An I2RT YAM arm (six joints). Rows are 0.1 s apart.
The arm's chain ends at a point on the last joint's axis. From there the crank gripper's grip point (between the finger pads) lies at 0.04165 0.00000 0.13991 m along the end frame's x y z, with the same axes.
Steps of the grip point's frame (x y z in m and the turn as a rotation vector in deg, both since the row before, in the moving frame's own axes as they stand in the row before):
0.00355, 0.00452, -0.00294, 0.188, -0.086, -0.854
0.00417, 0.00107, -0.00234, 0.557, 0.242, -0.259
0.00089, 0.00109, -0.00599, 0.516, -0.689, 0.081
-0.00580, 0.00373, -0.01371, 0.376, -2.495, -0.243
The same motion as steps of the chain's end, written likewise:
0.00377, 0.00560, -0.00300, 0.188, -0.086, -0.854
0.00358, 0.00262, -0.00216, 0.557, 0.242, -0.259
0.00257, 0.00229, -0.00648, 0.516, -0.689, 0.081
0.00033, 0.00482, -0.01539, 0.376, -2.495, -0.243

